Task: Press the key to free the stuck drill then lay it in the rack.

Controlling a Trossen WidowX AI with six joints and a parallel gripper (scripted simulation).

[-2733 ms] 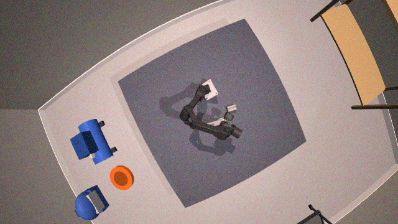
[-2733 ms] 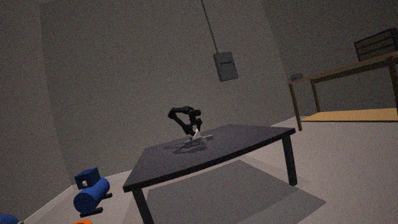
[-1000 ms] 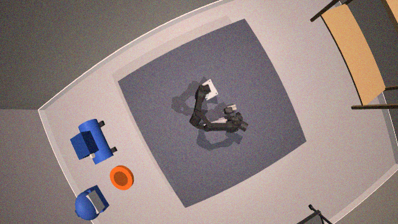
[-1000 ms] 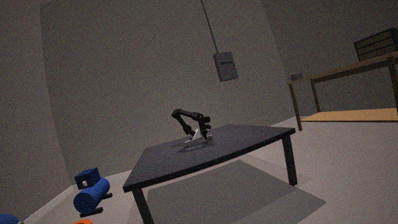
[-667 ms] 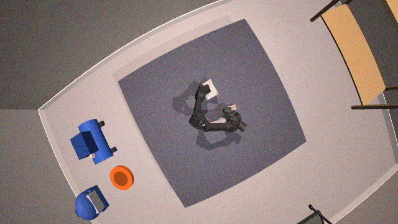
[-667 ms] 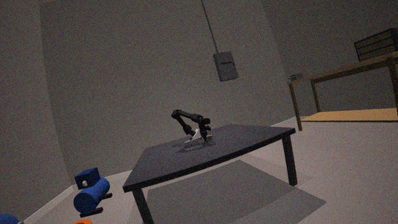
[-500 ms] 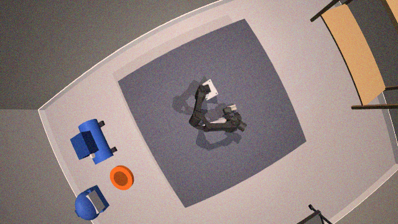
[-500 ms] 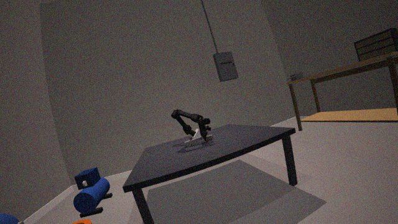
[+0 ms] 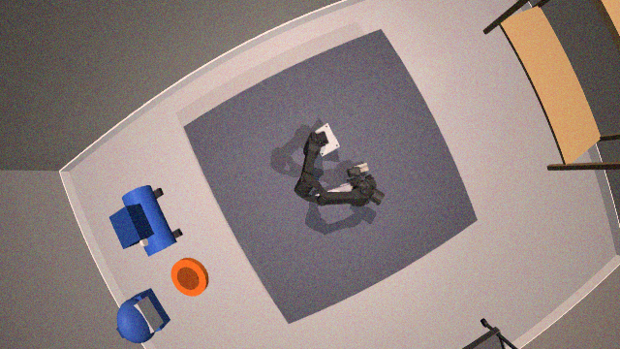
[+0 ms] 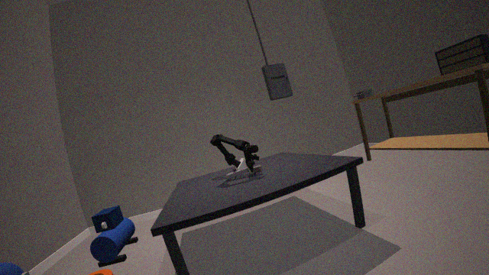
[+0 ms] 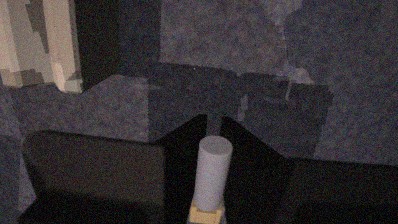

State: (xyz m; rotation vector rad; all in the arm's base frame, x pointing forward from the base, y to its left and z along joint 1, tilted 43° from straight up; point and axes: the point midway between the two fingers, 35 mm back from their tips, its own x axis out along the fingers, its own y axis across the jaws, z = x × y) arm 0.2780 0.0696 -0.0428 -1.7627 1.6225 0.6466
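Now: gripper tip 60 mm to the left of the drill and 30 mm below it. The rest, counted from my gripper tip: rack 70 mm behind, 60 mm to the left.
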